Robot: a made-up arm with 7 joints. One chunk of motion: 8 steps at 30 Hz.
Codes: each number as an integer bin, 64 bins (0 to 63) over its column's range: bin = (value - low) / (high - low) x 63, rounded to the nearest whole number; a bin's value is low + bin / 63 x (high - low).
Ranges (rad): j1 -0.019..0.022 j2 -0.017..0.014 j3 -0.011..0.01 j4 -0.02..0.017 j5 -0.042..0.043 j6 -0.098..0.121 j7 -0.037..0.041
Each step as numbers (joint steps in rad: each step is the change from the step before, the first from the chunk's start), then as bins.
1 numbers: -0.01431 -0.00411 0.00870 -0.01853 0.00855 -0.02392 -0.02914
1 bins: 7 26 59 3 37 21 6
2 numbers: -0.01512 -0.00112 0.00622 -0.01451 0.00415 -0.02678 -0.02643
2 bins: 6 32 52 9 34 20 9
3 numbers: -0.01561 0.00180 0.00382 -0.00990 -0.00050 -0.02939 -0.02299
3 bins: 5 38 44 17 31 20 11
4 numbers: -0.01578 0.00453 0.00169 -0.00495 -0.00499 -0.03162 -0.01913
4 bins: 5 44 38 26 27 19 14
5 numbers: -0.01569 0.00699 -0.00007 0.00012 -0.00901 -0.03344 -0.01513
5 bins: 5 49 33 34 24 19 18
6 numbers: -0.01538 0.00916 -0.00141 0.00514 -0.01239 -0.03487 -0.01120
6 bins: 6 53 29 43 22 18 21
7 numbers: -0.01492 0.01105 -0.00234 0.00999 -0.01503 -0.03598 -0.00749
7 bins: 6 57 26 51 20 18 24
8 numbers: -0.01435 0.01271 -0.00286 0.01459 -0.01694 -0.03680 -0.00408
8 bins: 7 60 24 59 19 18 27
